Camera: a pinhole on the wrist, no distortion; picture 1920 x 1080 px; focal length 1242.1 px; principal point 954.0 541.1 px. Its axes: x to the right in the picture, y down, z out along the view. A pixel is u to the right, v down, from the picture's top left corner.
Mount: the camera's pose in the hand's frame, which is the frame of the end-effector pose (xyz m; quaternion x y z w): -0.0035 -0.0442 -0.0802 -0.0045 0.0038 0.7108 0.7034
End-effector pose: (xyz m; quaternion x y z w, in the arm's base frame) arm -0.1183 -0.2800 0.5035 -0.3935 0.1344 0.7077 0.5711
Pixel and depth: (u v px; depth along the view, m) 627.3 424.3 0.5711
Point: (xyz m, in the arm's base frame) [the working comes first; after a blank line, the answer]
In the camera's frame: -0.1502 -0.0537 0.5711

-0.1480 0.1294 0.8379
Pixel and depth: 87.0 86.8 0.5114
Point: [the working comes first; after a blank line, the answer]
In the camera's frame: -0.3570 -0.1870 0.5114

0.0583 0.2523 0.7577
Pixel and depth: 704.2 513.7 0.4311
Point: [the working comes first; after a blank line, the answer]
In the camera's frame: -0.0867 -0.0095 0.4311

-0.1456 -0.0112 0.7617
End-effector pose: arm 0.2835 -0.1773 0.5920 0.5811 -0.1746 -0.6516 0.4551
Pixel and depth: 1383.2 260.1 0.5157
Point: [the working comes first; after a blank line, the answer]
In the camera's frame: 0.1782 -0.1167 0.5157

-0.0487 -0.4702 0.7468
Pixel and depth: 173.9 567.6 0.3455
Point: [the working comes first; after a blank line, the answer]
In the camera's frame: -0.2170 0.0074 0.3455

-0.0631 -0.1159 0.4734
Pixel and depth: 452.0 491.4 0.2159
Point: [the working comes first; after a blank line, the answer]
In the camera's frame: -0.0873 -0.0086 0.2159

0.1085 -0.1555 0.5271
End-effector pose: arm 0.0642 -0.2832 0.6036 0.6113 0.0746 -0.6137 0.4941
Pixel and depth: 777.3 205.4 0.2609
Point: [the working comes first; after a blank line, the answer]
In the camera's frame: -0.0371 -0.0705 0.2609

-0.0966 -0.4050 0.5523
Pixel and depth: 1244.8 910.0 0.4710
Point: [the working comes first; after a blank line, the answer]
In the camera's frame: 0.1103 0.1399 0.4710

-0.1845 -0.5144 0.8531
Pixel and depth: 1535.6 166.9 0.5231
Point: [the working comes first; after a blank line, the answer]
In the camera's frame: 0.2449 -0.1576 0.5231

-0.0526 -0.7715 0.6923
